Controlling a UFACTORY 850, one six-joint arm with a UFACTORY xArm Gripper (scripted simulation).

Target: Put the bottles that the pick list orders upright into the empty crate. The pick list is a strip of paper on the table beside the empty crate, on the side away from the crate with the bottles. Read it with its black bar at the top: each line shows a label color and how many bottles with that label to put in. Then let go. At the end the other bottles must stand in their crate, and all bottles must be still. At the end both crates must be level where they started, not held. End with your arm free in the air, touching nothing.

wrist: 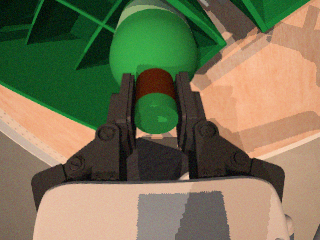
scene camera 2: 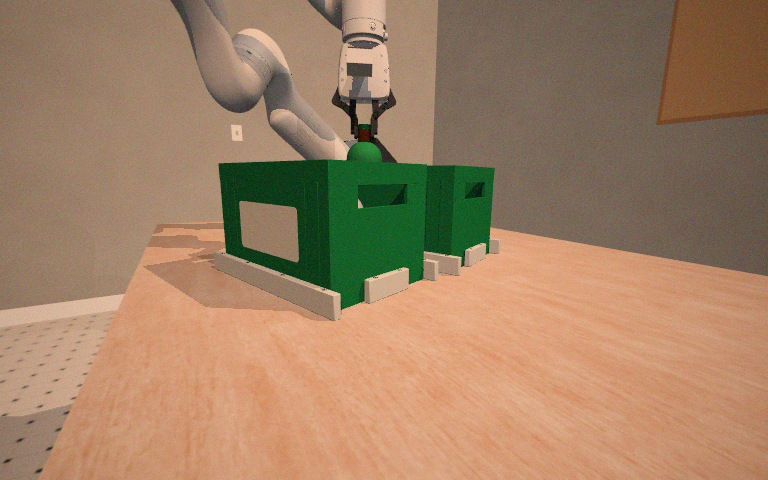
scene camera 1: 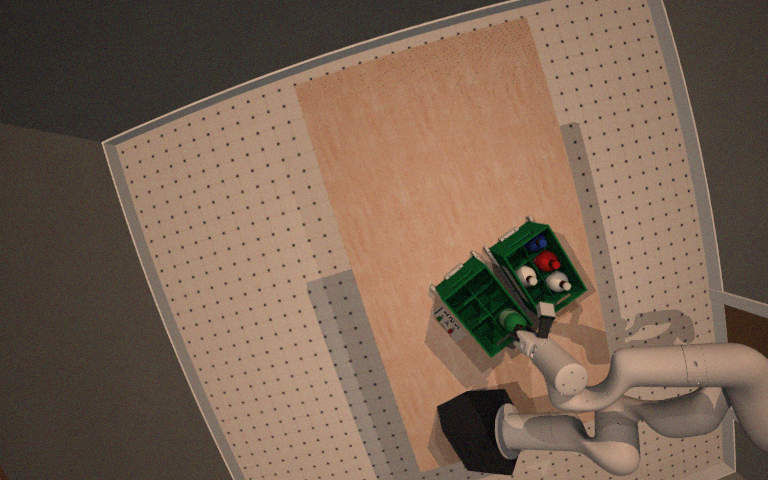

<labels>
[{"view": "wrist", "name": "gripper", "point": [155, 89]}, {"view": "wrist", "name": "green crate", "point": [48, 71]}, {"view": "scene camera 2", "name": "green bottle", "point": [363, 150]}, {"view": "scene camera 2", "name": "green crate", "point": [458, 205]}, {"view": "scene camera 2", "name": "green crate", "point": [301, 218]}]
</labels>
